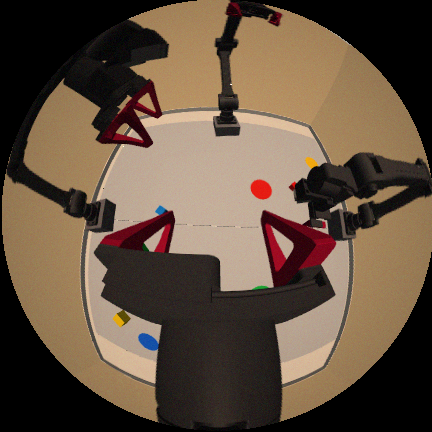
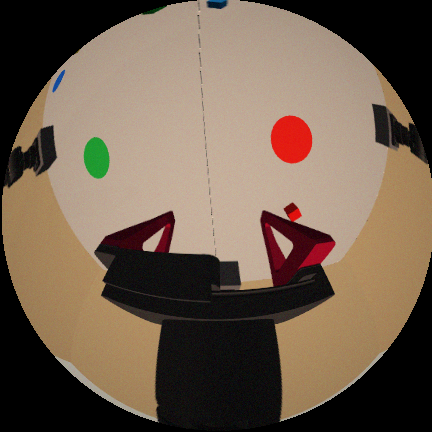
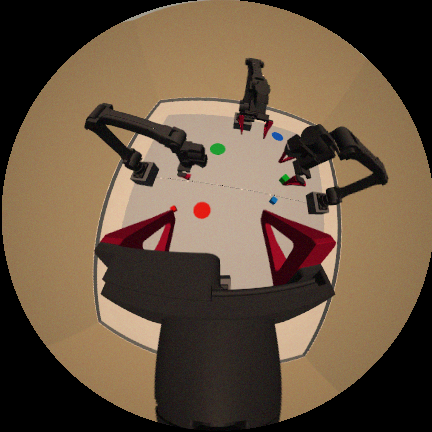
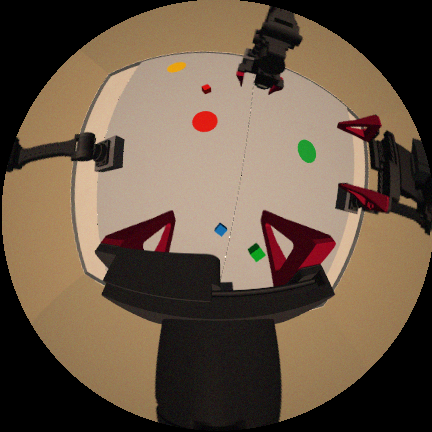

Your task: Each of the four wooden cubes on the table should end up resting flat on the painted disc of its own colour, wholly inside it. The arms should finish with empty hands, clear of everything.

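The red cube (image 1: 293,186) (image 2: 292,212) (image 3: 173,209) (image 4: 206,89) lies beside the red disc (image 1: 261,189) (image 2: 291,139) (image 3: 202,210) (image 4: 205,121). The blue cube (image 1: 161,210) (image 2: 217,4) (image 3: 273,200) (image 4: 220,229) and green cube (image 3: 284,178) (image 4: 257,253) lie on bare table. The yellow cube (image 1: 121,318) lies near the blue disc (image 1: 148,342) (image 2: 58,81) (image 3: 277,136). The green disc (image 2: 96,158) (image 3: 217,149) (image 4: 307,151) and yellow disc (image 1: 311,162) (image 4: 176,67) bear no cube. Grippers arm1 (image 1: 218,215), arm2 (image 2: 218,215), arm3 (image 3: 218,215) and arm4 (image 4: 218,215) are open and empty above the table; arm4's is above the blue and green cubes.
Arm4's base (image 1: 101,215) (image 3: 317,202) and arm2's base (image 1: 341,224) (image 3: 144,173) stand on opposite sides. Arm3's base (image 1: 226,126) (image 4: 109,153) stands opposite arm1's base (image 3: 242,122). Arm2 reaches over the table near the red cube; arm4 reaches over its side.
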